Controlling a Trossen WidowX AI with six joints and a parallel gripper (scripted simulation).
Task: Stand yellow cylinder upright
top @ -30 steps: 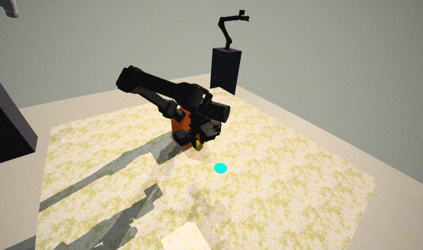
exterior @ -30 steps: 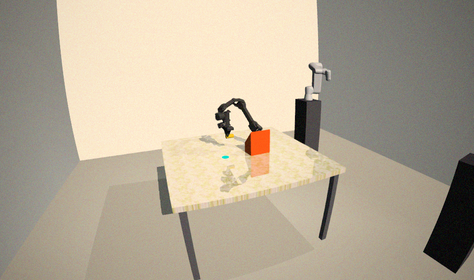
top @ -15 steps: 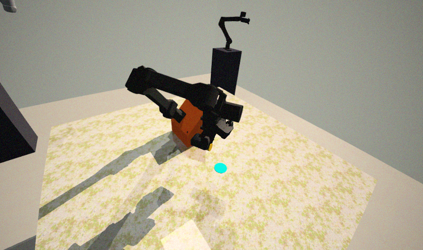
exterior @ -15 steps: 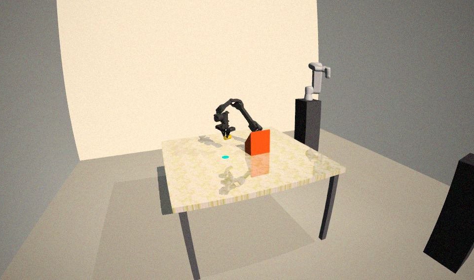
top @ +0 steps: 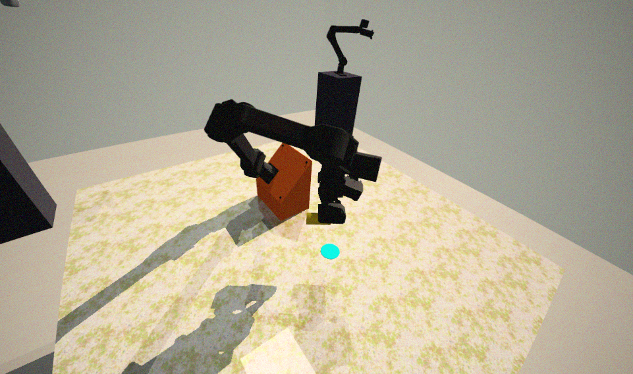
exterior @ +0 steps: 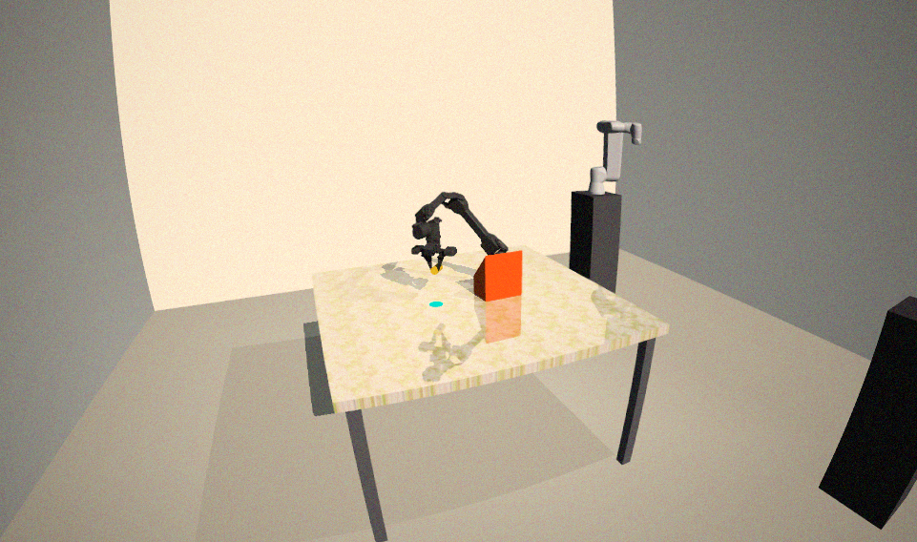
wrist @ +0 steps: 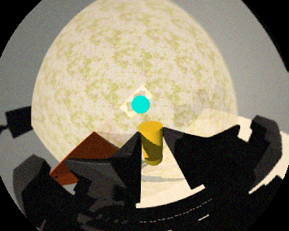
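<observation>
The cyan circle lies 1 cm ahead of my gripper tip, 2 cm to the left of it and 15 cm below it. The rest, counted from my gripper tip: yellow cylinder (1 cm behind, 2 cm to the right).
</observation>
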